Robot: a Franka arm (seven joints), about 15 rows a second.
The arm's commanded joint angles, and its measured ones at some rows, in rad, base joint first. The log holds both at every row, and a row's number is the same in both.
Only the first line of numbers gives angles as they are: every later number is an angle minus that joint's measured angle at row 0.
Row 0, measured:
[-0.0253 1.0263 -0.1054 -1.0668 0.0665 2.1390 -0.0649]
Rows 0 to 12, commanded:
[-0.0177 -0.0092 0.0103 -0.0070 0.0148 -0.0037 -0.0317]
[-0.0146 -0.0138 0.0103 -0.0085 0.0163 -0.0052 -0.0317]
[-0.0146 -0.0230 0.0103 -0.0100 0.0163 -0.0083 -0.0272]
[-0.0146 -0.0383 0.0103 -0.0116 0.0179 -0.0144 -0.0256]
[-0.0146 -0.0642 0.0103 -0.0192 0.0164 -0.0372 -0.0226]
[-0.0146 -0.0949 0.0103 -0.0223 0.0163 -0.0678 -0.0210]
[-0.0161 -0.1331 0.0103 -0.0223 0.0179 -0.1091 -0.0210]
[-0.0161 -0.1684 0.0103 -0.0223 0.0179 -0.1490 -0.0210]
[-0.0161 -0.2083 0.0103 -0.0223 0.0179 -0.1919 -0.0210]
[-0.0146 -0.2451 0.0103 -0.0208 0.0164 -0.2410 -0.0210]
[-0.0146 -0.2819 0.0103 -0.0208 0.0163 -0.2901 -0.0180]
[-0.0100 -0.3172 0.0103 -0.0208 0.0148 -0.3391 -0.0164]
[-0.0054 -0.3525 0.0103 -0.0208 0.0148 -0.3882 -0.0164]
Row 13, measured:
[-0.0046 -0.2339 -0.0005 0.0112 0.0018 -0.2660 -0.0072]
